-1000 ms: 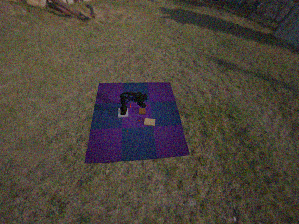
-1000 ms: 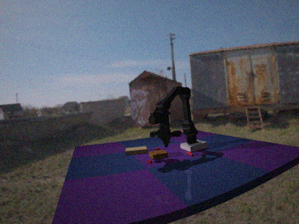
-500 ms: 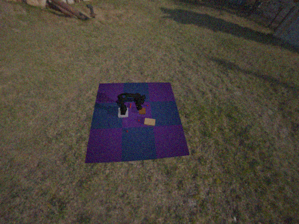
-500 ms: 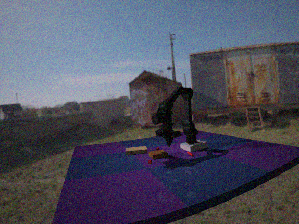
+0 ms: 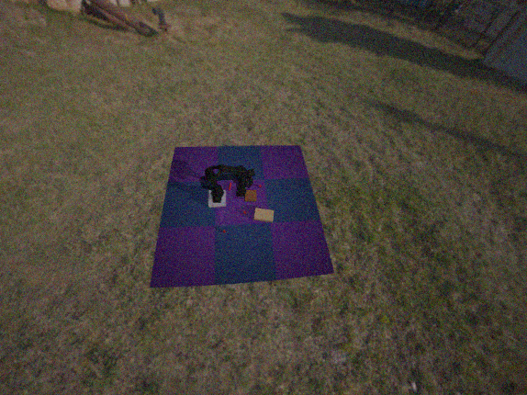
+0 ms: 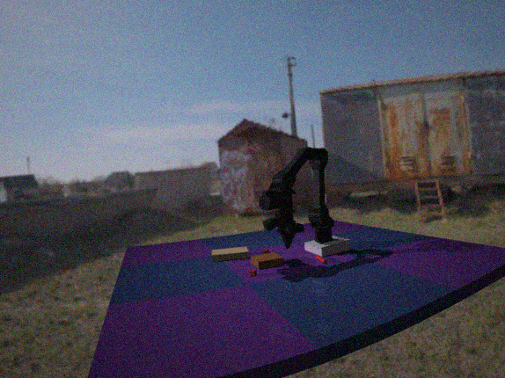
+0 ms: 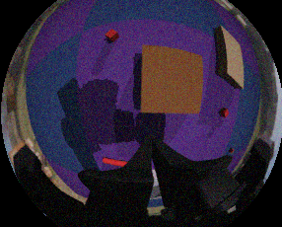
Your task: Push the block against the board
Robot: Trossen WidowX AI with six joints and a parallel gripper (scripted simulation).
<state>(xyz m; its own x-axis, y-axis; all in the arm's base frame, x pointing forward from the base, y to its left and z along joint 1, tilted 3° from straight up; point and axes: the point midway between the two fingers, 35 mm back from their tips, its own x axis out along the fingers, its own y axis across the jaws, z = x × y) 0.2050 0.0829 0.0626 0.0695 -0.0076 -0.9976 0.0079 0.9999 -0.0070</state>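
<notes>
My gripper tip is 7 cm short of the square block, 4 cm to the left of it and 4 cm above it. The rest, counted from my gripper tip: board (17 cm ahead, 23 cm to the right, 4 cm below).
</notes>
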